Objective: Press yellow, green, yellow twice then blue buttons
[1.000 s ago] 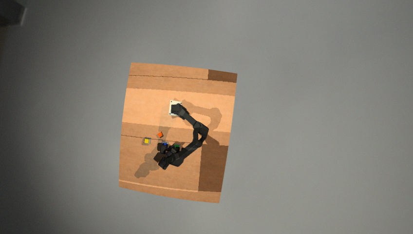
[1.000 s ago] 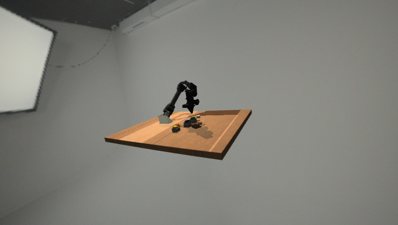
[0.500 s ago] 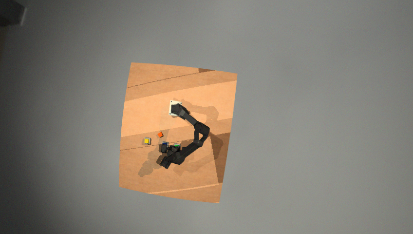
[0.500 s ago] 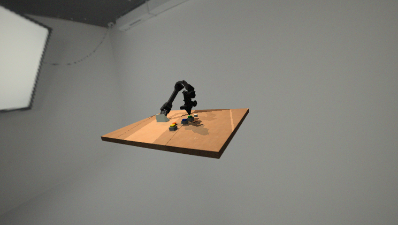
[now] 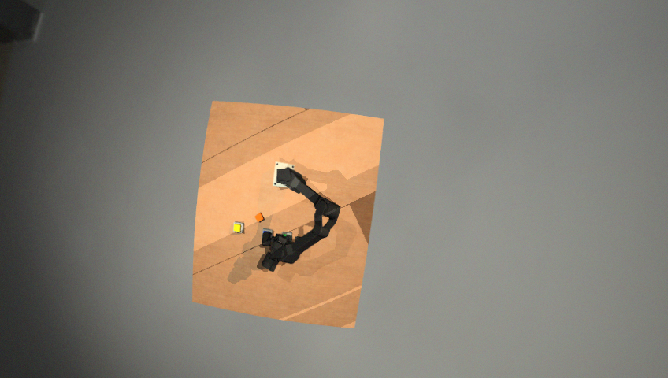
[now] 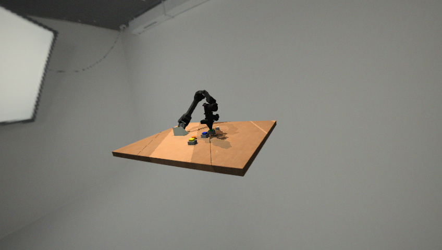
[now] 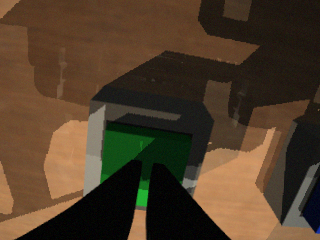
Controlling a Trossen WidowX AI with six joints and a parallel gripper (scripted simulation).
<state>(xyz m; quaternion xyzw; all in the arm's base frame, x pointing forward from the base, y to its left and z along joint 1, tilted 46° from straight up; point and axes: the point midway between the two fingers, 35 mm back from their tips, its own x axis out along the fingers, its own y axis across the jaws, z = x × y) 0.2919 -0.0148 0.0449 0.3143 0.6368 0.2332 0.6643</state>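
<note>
Right now my gripper tip is 1 cm above the green button. Round my gripper tip: orange block (14 cm to the right, 9 cm behind, 2 cm below); then white block (13 cm to the left, 2 cm below); then blue button (10 cm to the right, 1 cm behind).
</note>
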